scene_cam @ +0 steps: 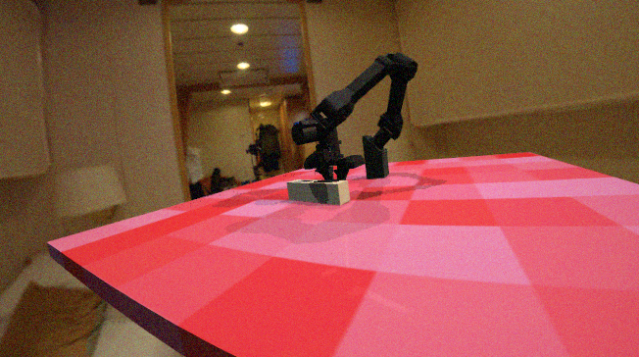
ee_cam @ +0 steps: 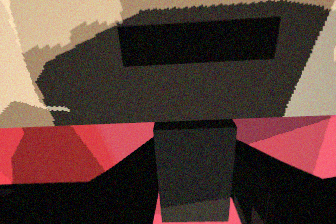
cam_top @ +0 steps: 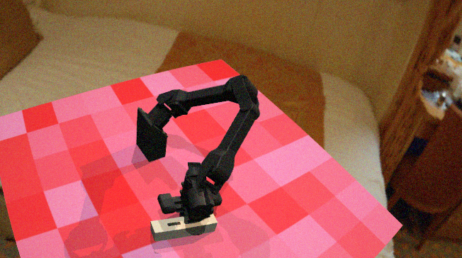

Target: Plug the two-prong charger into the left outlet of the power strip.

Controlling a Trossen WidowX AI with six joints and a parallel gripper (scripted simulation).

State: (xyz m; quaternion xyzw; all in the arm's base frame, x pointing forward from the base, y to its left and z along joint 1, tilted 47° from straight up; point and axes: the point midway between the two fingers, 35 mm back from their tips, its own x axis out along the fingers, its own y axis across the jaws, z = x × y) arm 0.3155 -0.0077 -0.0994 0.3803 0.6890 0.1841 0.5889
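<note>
Right now the dark grey charger is 2 cm ahead of my gripper tip, 1 cm to the right of it and 1 cm above it.
</note>
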